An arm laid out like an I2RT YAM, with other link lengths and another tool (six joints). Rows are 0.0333 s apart.
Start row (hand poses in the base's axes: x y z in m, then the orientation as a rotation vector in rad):
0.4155, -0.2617, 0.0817, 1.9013, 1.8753, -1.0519
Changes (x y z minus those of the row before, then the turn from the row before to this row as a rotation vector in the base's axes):
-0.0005, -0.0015, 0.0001, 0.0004, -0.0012, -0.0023
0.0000, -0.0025, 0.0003, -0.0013, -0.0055, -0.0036
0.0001, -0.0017, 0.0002, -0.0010, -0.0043, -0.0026
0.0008, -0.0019, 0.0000, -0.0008, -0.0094, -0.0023
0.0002, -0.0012, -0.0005, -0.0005, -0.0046, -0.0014
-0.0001, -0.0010, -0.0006, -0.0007, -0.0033, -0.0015
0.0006, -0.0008, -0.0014, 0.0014, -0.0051, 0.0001
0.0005, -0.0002, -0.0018, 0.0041, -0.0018, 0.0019
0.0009, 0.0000, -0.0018, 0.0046, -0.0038, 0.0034
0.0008, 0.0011, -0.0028, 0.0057, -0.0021, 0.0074
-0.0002, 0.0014, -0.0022, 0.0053, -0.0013, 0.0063
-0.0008, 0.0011, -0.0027, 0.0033, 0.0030, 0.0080
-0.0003, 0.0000, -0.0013, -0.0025, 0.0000, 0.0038
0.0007, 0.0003, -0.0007, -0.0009, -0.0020, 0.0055
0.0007, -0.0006, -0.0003, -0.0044, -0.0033, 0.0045
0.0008, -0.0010, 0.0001, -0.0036, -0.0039, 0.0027
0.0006, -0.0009, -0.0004, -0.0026, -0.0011, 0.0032
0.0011, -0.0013, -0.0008, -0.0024, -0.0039, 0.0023
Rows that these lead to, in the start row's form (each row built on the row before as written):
0.4150, -0.2632, 0.0818, 1.9043, 1.8733, -1.0509
0.4150, -0.2657, 0.0821, 1.9086, 1.8665, -1.0467
0.4151, -0.2674, 0.0823, 1.9117, 1.8613, -1.0433
0.4159, -0.2693, 0.0823, 1.9155, 1.8538, -1.0338
0.4161, -0.2705, 0.0818, 1.9176, 1.8498, -1.0293
0.4160, -0.2715, 0.0812, 1.9194, 1.8463, -1.0265
0.4166, -0.2723, 0.0798, 1.9209, 1.8448, -1.0196
0.4171, -0.2725, 0.0780, 1.9214, 1.8488, -1.0139
0.4180, -0.2725, 0.0762, 1.9208, 1.8533, -1.0051
0.4188, -0.2714, 0.0734, 1.9161, 1.8627, -0.9962
0.4186, -0.2700, 0.0712, 1.9122, 1.8714, -0.9888
0.4178, -0.2689, 0.0685, 1.9046, 1.8820, -0.9873
0.4175, -0.2689, 0.0672, 1.8989, 1.8828, -0.9880
0.4182, -0.2686, 0.0665, 1.8925, 1.8852, -0.9848
0.4189, -0.2692, 0.0662, 1.8855, 1.8831, -0.9831
0.4197, -0.2702, 0.0663, 1.8810, 1.8800, -0.9806
0.4203, -0.2711, 0.0659, 1.8761, 1.8796, -0.9803
0.4214, -0.2724, 0.0651, 1.8728, 1.8771, -0.9770

